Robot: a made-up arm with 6 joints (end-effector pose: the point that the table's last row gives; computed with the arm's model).
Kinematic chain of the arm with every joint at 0, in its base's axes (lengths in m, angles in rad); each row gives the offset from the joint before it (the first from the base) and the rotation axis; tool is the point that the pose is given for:
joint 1: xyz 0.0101 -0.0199 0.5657 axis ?
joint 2: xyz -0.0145 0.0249 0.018 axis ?
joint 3: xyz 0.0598 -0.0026 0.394 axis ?
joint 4: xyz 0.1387 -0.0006 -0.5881 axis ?
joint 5: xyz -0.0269 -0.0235 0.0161 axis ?
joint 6: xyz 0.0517 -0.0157 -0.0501 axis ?
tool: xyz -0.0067 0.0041 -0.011
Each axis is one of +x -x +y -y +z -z.
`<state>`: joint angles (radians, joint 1 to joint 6).
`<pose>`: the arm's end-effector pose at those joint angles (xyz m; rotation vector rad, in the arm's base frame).
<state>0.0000 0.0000 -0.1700 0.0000 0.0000 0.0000</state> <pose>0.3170 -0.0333 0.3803 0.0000 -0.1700 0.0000</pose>
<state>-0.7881 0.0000 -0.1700 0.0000 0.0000 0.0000</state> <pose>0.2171 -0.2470 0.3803 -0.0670 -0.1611 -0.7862</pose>
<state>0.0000 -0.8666 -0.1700 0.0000 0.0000 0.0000</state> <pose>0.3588 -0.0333 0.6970 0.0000 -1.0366 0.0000</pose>
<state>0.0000 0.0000 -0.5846 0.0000 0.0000 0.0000</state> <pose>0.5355 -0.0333 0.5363 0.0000 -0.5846 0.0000</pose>
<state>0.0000 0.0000 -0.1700 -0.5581 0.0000 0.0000</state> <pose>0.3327 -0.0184 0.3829 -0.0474 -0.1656 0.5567</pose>
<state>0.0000 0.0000 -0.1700 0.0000 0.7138 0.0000</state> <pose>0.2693 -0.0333 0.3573 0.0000 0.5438 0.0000</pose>
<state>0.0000 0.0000 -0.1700 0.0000 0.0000 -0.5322</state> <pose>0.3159 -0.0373 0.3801 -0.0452 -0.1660 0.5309</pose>
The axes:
joint 1: +z
joint 2: +y
joint 3: +y
joint 4: -z
joint 5: +y
joint 6: -z

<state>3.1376 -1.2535 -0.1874 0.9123 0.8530 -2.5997</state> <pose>-0.2785 -0.0411 0.7579 -0.9863 0.3115 -0.8780</pose>
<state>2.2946 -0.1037 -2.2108 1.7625 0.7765 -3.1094</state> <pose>-0.3103 0.2557 1.5008 -1.3446 1.7962 -0.5355</pose>
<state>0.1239 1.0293 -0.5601 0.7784 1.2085 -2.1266</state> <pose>0.1211 0.0285 0.1362 1.5240 0.5961 0.9456</pose>
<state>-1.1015 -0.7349 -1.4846 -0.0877 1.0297 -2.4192</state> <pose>0.0871 -0.2367 1.3816 -1.2277 0.3366 1.1440</pose>
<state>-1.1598 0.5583 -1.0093 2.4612 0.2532 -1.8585</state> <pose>0.3075 -0.5663 0.3526 -0.0296 -0.7524 -1.6538</pose>
